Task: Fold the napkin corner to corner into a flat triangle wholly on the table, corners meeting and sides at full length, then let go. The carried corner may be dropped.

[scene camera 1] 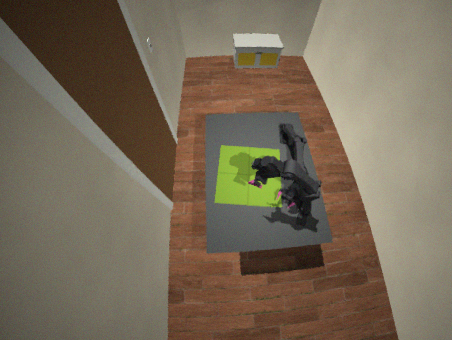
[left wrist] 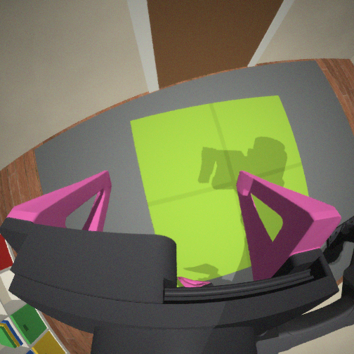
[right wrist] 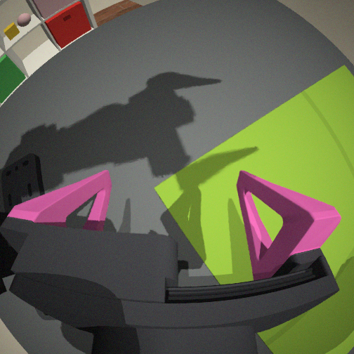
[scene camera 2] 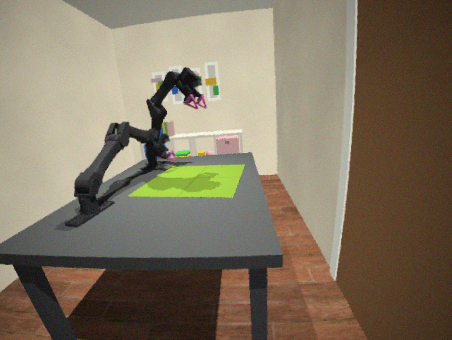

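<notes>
The green napkin (scene camera 1: pixel 232 192) (scene camera 2: pixel 227 186) (left wrist: pixel 175 145) (right wrist: pixel 300 140) lies flat and unfolded on the grey table (scene camera 1: pixel 220 230) (scene camera 2: pixel 200 230), with crossing darker lines on it. My left gripper (scene camera 1: pixel 255 184) (scene camera 2: pixel 195 102) (left wrist: pixel 173 177) is open and empty, high above the napkin. My right gripper (scene camera 1: pixel 285 200) (scene camera 2: pixel 169 155) (right wrist: pixel 173 177) is open and empty, low above the napkin's lower right corner as scene camera 1 shows it. In the right wrist view that corner shows between the fingertips. In the left wrist view my gripper's body hides the napkin's near edge.
The two black arms stand along the table's right side in scene camera 1 and come close together near the right gripper. Their shadows fall on the napkin and table. A white cabinet (scene camera 1: pixel 257 40) with yellow doors stands on the floor beyond the table.
</notes>
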